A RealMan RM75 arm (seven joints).
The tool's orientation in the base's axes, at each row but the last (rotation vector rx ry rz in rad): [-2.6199 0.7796 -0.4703]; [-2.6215 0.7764 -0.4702]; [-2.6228 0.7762 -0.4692]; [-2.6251 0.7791 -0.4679]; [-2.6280 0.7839 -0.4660]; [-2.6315 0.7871 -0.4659]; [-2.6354 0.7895 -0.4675]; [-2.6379 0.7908 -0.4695]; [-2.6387 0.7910 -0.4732]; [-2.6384 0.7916 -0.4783]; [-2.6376 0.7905 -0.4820]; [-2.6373 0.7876 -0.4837]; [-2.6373 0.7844 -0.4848]
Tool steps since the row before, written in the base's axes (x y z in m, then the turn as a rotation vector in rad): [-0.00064 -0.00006 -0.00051 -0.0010 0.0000 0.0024]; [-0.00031 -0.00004 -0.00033 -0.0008 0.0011 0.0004]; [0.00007 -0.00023 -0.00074 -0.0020 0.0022 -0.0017]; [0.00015 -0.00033 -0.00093 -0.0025 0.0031 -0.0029]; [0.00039 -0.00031 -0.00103 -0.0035 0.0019 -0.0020]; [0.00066 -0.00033 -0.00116 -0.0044 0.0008 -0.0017]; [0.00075 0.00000 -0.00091 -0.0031 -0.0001 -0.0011]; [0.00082 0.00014 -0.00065 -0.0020 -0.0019 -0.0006]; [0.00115 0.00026 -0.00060 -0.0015 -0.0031 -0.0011]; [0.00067 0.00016 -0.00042 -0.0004 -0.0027 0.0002]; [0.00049 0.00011 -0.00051 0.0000 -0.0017 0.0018]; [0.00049 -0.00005 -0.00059 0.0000 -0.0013 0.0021]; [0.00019 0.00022 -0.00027 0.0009 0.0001 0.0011]
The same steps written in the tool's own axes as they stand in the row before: [-0.00058 0.00056 0.00017 -0.0003 -0.0006 -0.0025]; [-0.00029 0.00031 0.00015 -0.0012 -0.0007 -0.0004]; [0.00003 0.00047 0.00062 -0.0032 -0.0001 0.0012]; [0.00011 0.00059 0.00080 -0.0044 -0.0001 0.0023]; [0.00027 0.00050 0.00099 -0.0043 0.0010 0.0008]; [0.00047 0.00044 0.00121 -0.0043 0.0021 -0.0001]; [0.00040 0.00003 0.00111 -0.0026 0.0020 -0.0003]; [0.00043 -0.00022 0.00094 -0.0006 0.0027 -0.0007]; [0.00063 -0.00049 0.00106 0.0004 0.0036 -0.0003]; [0.00034 -0.00026 0.00068 0.0013 0.0022 -0.0010]; [0.00021 -0.00010 0.00068 0.0014 0.0006 -0.0020]; [0.00028 0.00006 0.00071 0.0012 0.0001 -0.0021]; [-0.00004 -0.00015 0.00037 0.0009 -0.0009 -0.0006]
